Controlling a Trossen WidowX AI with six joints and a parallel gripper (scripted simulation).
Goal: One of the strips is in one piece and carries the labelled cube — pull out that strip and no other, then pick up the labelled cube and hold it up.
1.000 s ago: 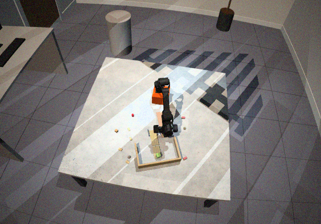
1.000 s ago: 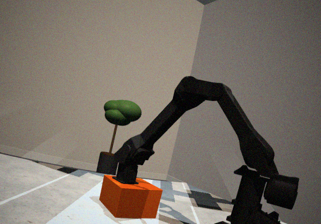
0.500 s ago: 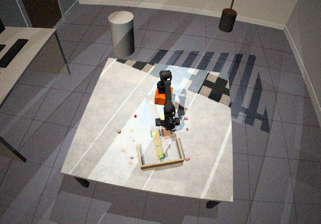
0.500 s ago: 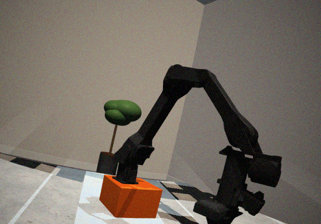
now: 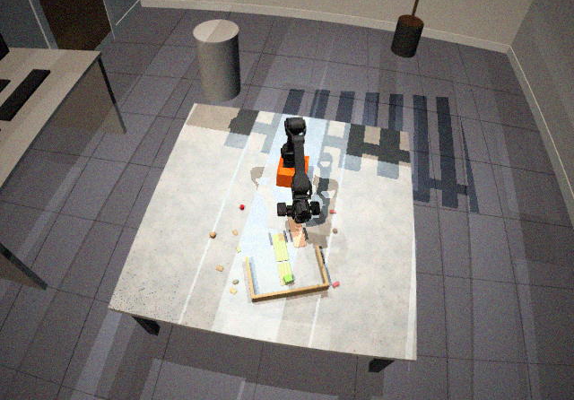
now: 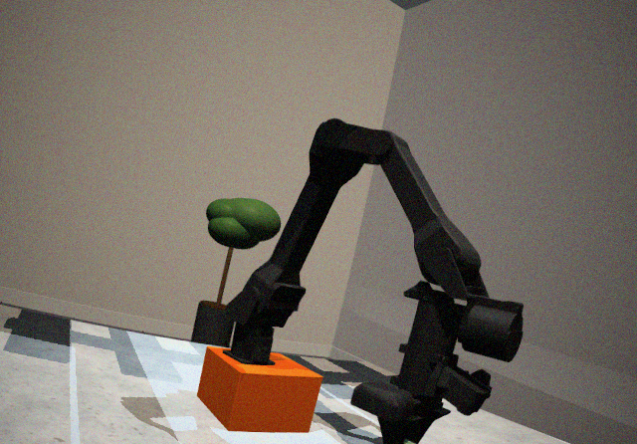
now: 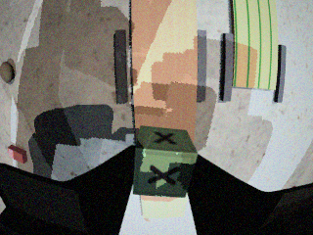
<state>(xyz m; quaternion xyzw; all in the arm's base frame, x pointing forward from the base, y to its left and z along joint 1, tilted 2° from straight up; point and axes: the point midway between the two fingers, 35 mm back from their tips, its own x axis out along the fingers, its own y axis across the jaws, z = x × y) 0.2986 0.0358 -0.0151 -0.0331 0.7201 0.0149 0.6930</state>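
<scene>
Now: the orange strip 50 mm below my gripper tip, 10 mm to the right of it and 10 mm behind it. Also, from my gripper tip: brown cube 380 mm to the right, 70 mm ahead, 40 mm below.
</scene>
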